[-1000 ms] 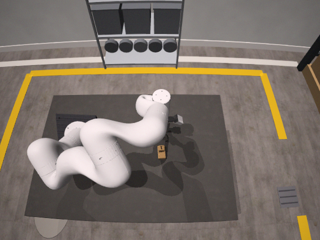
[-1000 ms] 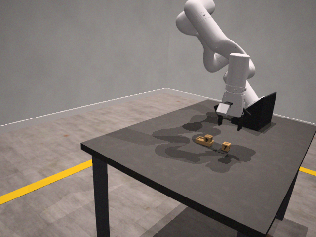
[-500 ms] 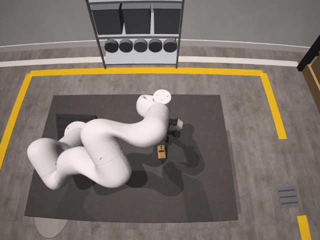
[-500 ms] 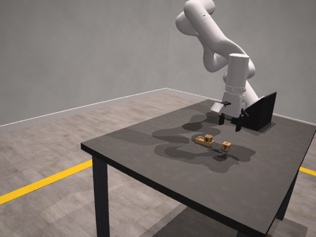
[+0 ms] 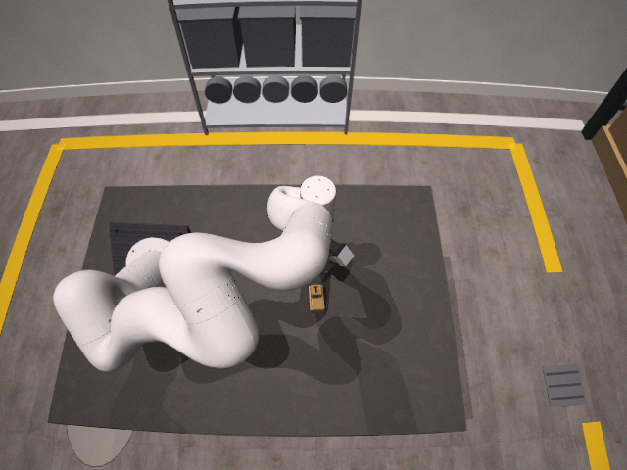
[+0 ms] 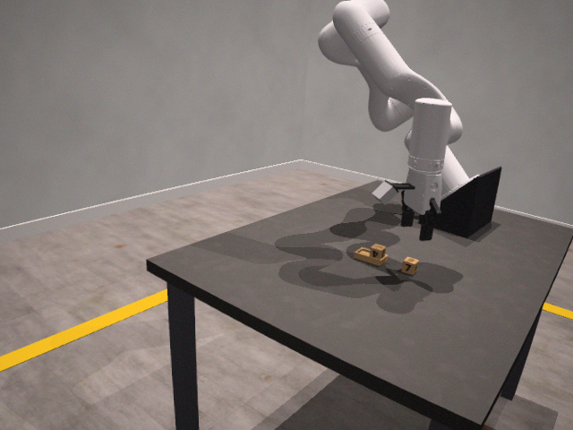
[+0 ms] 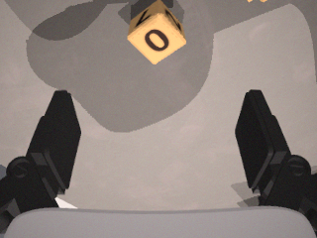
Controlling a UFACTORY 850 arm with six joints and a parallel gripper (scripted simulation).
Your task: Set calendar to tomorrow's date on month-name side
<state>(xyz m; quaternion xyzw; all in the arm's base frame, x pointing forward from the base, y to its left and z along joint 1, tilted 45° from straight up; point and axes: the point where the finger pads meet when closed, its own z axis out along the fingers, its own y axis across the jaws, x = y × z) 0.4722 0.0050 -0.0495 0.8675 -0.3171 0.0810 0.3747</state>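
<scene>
Right now my hand is 10 cm above the calendar cube. Round my hand: wooden tray: 11 cm to the right, 11 cm below.
</scene>
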